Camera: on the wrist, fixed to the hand. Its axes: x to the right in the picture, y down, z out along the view.
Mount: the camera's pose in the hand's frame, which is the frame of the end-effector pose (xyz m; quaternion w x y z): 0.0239 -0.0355 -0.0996 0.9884 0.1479 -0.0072 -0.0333
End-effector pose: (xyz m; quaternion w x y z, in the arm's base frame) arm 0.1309 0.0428 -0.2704 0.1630 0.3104 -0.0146 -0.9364
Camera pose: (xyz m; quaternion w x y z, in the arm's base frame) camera 0.1607 0.0762 -0.3691 0.0839 0.3247 -0.1438 -0.9311
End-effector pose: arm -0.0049 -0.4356 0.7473 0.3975 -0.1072 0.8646 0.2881
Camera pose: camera -0.0683 -0.5215 0.7663 0.4246 -0.0739 0.8907 0.1444
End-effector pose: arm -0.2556 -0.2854 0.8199 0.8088 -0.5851 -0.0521 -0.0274
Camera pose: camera -0.2304 -0.3907 0.8253 0.8847 -0.4572 -0.0809 -0.0421
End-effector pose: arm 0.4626 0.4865 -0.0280 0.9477 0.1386 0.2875 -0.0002
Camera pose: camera 0.4254 0.4804 -0.1297 0.9183 0.2676 0.2819 -0.0753
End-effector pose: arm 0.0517 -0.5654 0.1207 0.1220 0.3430 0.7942 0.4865
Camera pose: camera -0.0335 -0.6285 0.1431 0.0918 0.3341 0.8675 0.3569
